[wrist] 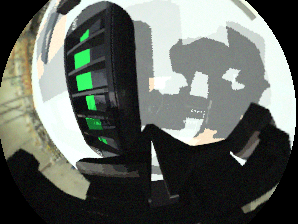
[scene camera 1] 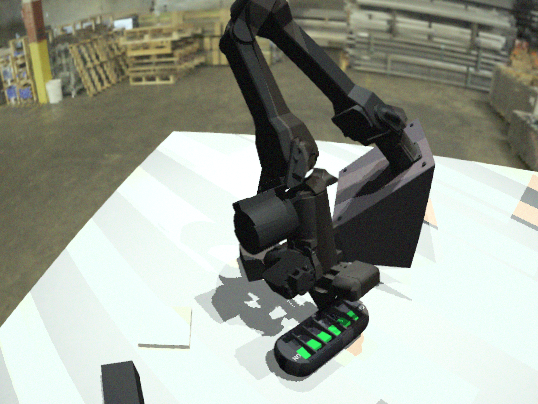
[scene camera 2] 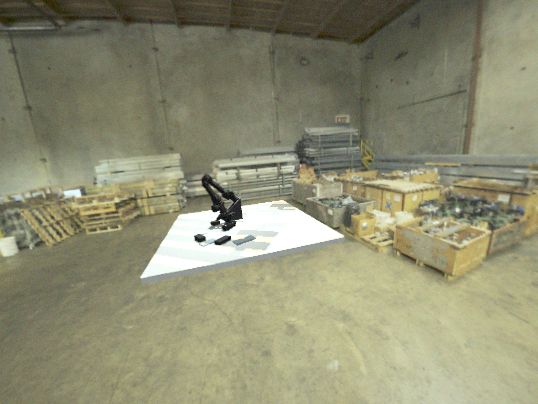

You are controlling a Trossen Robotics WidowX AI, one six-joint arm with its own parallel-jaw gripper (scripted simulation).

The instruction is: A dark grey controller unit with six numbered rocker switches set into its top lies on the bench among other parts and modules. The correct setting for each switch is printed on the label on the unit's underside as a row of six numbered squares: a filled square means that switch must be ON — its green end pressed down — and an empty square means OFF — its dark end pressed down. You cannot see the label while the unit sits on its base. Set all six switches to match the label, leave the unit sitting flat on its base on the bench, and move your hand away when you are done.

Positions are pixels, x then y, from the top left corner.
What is my gripper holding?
Nothing.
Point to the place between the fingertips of my gripper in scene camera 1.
At 325, 313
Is my gripper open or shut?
Shut.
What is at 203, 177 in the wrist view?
My gripper.
